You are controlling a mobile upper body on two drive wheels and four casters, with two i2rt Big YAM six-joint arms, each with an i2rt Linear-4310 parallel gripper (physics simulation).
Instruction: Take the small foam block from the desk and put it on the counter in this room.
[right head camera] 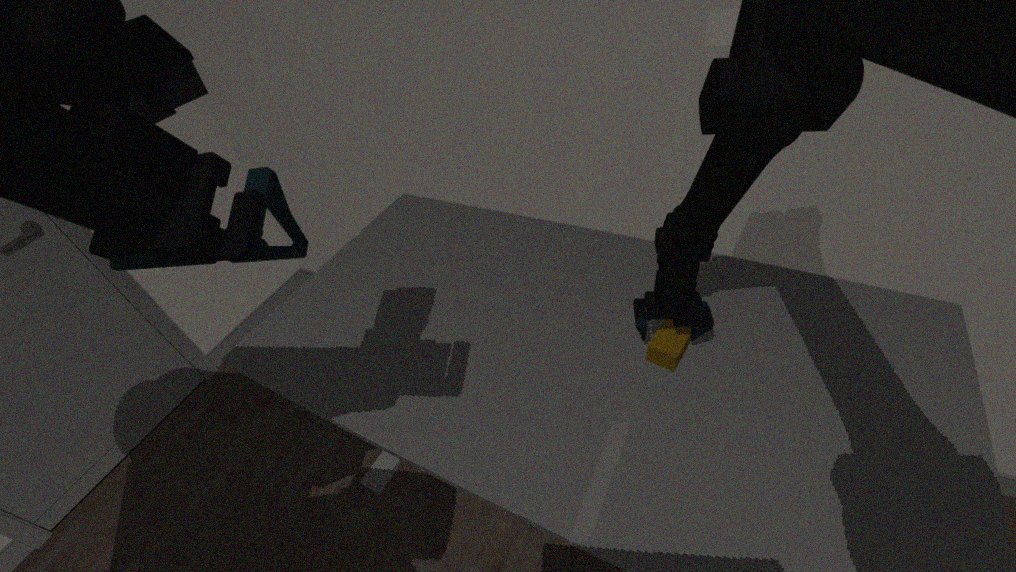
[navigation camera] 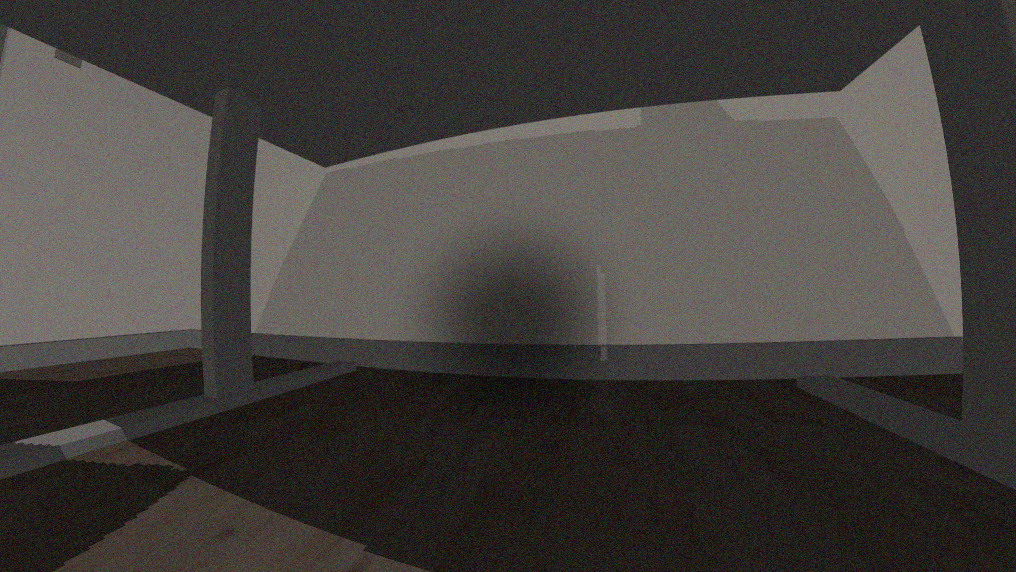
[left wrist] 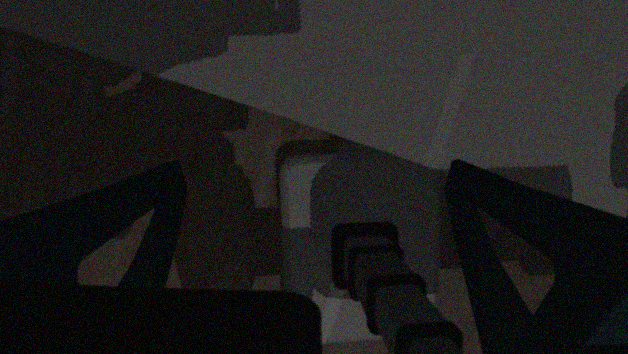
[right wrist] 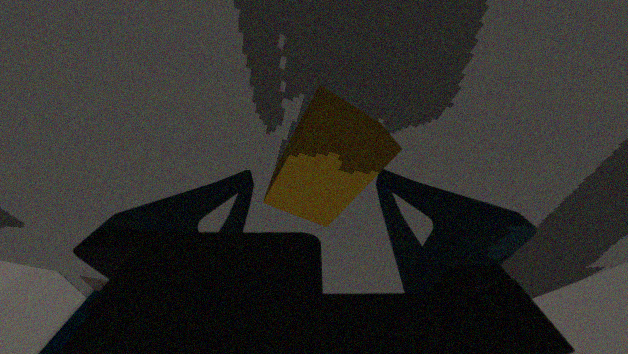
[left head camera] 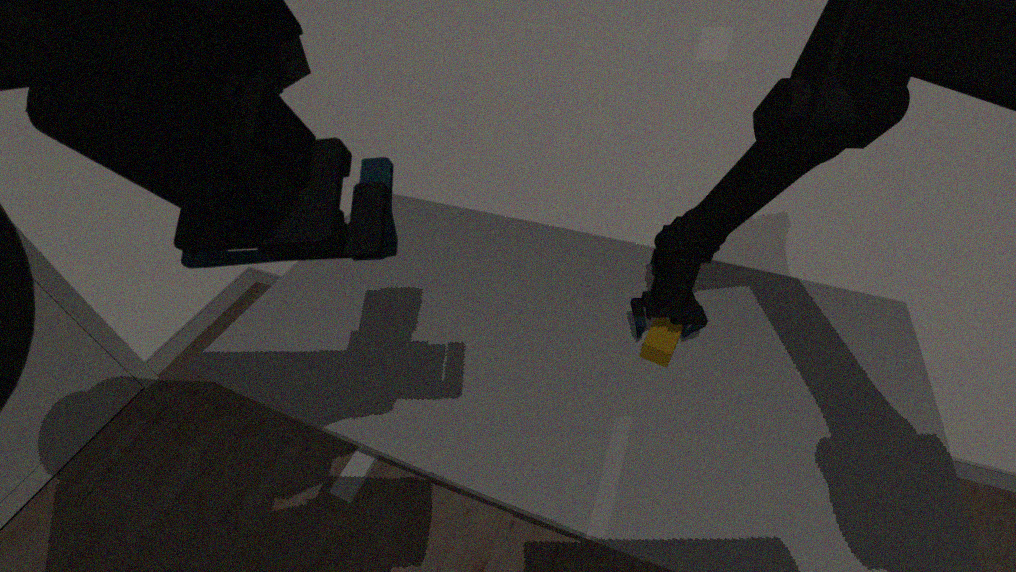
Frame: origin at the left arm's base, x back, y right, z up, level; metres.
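Seen in the pictures: left gripper, fingertip midpoint: (right head camera: 259, 253) (left wrist: 315, 175) (left head camera: 336, 250); right gripper, fingertip midpoint: (right head camera: 667, 338) (right wrist: 314, 176) (left head camera: 660, 336).
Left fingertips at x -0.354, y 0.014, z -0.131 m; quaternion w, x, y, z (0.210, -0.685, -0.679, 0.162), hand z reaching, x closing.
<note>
A point is followed by its place in that frame.
The small yellow foam block (left head camera: 659, 346) {x -0.661, y 0.431, z -0.645 m} (right head camera: 666, 349) {x -0.661, y 0.434, z -0.645 m} (right wrist: 320, 180) {x -0.692, y 0.444, z -0.645 m} is on the grey desk (left head camera: 497, 312) {x -0.797, y 0.089, z -0.690 m} (right head camera: 511, 305) {x -0.820, y 0.100, z -0.690 m} (right wrist: 125, 110) {x -0.728, y 0.282, z -0.690 m}. My right gripper (left head camera: 662, 332) {x -0.692, y 0.440, z -0.649 m} (right head camera: 672, 336) {x -0.692, y 0.440, z -0.649 m} (right wrist: 314, 176) {x -0.692, y 0.440, z -0.649 m} is open over the block. In the right wrist view the block sits turned at an angle, its near part between the fingertips and its far part beyond them. Its right side appears close to one fingertip; contact cannot be told. My left gripper (left head camera: 383, 245) (right head camera: 295, 245) (left wrist: 315, 175) {x -0.354, y 0.014, z -0.131 m} is open and empty, held high near the desk's left end. The counter cannot be identified with certainty.
A grey seamed surface (left head camera: 78, 333) {x -0.992, y -1.467, z -1.023 m} (right head camera: 78, 319) {x -0.862, y -1.513, z -0.825 m} stands left of the desk, across a corner gap. A grey rounded body (left wrist: 370, 200) {x -0.176, y 0.246, z -1.150 m} and a dark-rimmed stepped column (left wrist: 390, 280) {x -0.062, y 0.208, z -0.762 m} show below my left gripper. In the navigation camera a grey post (navigation camera: 231, 248) {x -0.928, y -0.324, z -1.072 m} stands before a pale wall (navigation camera: 369, 234) {x -1.308, y -0.159, z -0.973 m}.
</note>
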